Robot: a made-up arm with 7 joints.
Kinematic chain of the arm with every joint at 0, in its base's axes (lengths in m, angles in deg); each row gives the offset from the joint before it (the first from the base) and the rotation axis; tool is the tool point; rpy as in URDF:
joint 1: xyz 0 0 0.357 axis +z
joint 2: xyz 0 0 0 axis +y
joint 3: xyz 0 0 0.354 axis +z
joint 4: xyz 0.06 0 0 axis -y
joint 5: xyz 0.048 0 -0.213 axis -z
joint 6: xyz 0 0 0 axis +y
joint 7: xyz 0.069 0 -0.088 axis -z
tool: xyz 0 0 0 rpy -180 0 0
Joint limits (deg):
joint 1: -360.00..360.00
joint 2: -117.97..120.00
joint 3: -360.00..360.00
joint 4: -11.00..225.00
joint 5: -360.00..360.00
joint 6: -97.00..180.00
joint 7: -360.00..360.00
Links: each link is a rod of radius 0.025 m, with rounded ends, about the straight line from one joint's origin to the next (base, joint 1, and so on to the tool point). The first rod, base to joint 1, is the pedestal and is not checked.
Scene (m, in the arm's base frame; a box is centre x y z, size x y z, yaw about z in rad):
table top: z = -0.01
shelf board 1: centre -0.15 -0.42 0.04 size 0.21 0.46 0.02 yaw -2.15
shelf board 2: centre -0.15 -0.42 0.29 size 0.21 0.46 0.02 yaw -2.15
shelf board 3: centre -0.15 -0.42 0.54 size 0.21 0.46 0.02 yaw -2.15
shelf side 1: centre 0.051 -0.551 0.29 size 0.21 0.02 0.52 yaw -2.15
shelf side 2: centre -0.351 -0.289 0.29 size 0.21 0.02 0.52 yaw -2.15
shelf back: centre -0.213 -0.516 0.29 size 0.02 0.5 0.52 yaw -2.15
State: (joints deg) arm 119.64 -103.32 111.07 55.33 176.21 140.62 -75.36
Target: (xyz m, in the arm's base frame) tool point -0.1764 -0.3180 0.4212
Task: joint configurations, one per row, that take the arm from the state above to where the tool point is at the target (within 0.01 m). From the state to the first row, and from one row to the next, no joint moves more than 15 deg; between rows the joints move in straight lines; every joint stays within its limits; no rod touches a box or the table.
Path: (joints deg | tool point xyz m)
1: 117.19 -97.37 116.03 42.06 184.36 126.81 -78.67 | -0.1328 -0.3843 0.1855
2: 114.73 -91.43 121.00 28.80 192.52 112.99 -81.99 | -0.1644 -0.3093 0.2115
3: 112.28 -85.48 125.96 15.53 200.67 99.18 -85.30 | -0.1635 -0.2223 0.2397
4: 109.82 -79.53 130.92 2.27 208.82 85.37 -88.61 | -0.1311 -0.1390 0.2759
5: 107.37 -73.58 135.88 -11.00 216.98 71.56 -91.93 | -0.0762 -0.0718 0.3248
6: 108.24 -75.27 125.97 -4.10 210.97 84.58 -88.61 | -0.1219 -0.1131 0.3151
7: 109.11 -76.95 116.06 2.80 204.97 97.61 -85.30 | -0.1606 -0.1628 0.3240
8: 109.97 -78.63 106.15 9.70 198.96 110.63 -81.99 | -0.1853 -0.2167 0.3487
9: 110.84 -80.31 96.24 16.60 192.96 123.66 -78.67 | -0.1909 -0.2701 0.3836
10: 111.71 -81.99 86.32 23.50 186.95 136.68 -75.36 | -0.1764 -0.3180 0.4212

